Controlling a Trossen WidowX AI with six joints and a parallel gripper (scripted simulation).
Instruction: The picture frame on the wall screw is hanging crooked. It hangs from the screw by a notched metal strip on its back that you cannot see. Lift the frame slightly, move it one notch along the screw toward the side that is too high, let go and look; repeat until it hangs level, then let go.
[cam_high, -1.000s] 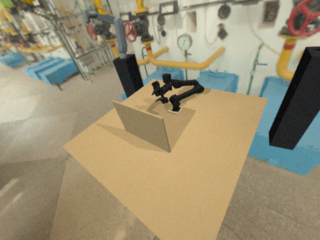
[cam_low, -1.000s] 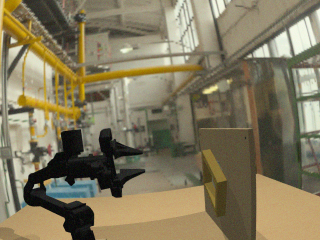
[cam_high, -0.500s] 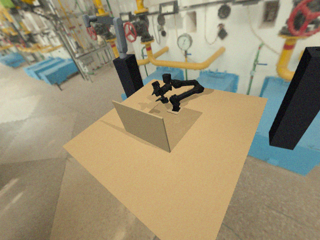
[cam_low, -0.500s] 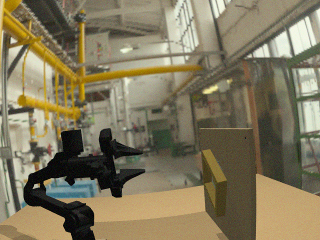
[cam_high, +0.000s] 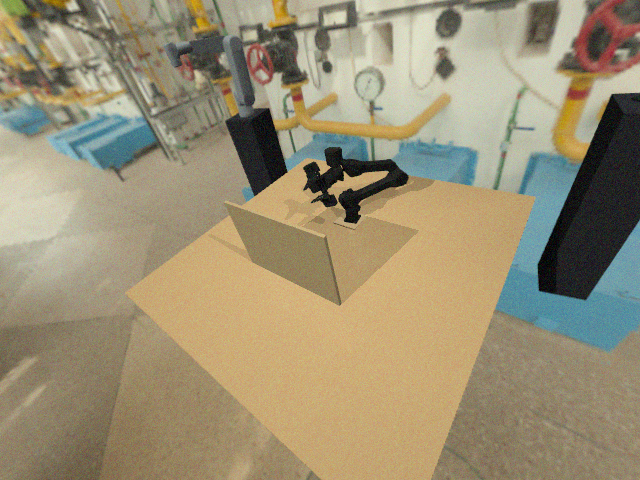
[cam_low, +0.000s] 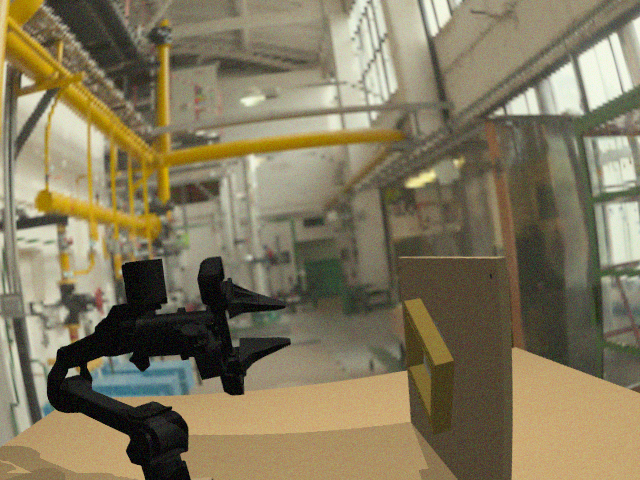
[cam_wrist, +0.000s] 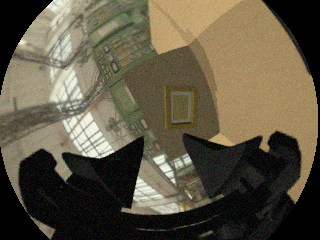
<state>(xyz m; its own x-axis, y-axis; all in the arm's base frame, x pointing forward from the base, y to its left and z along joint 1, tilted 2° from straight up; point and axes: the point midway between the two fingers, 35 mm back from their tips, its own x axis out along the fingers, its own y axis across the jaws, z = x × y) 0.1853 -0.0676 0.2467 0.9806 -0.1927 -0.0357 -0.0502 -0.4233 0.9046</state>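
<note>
The yellow picture frame is 19 cm ahead of my gripper tip, 2 cm to the right of it and 9 cm below it. From my gripper tip the other things lie so: tan wall panel 20 cm ahead, 2 cm to the right, 10 cm below.
</note>
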